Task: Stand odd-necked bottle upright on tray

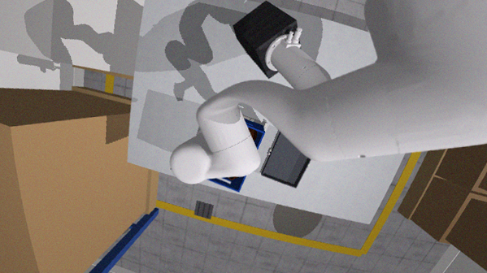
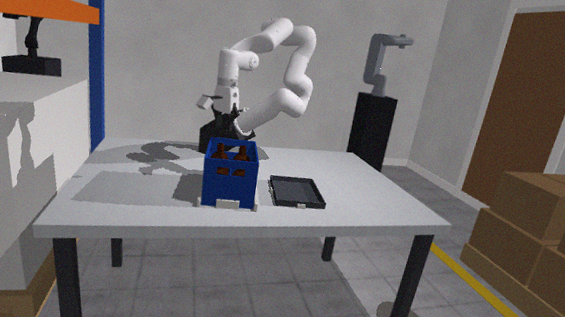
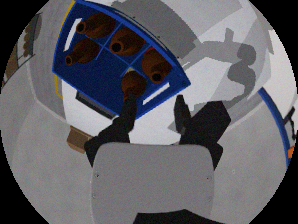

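My gripper is now 150 mm above the glass bottle. Also, from my hand: blue crate: 160 mm below, 90 mm ahead, 40 mm to the left; then dark tray: 310 mm to the left, 230 mm below, 80 mm ahead.
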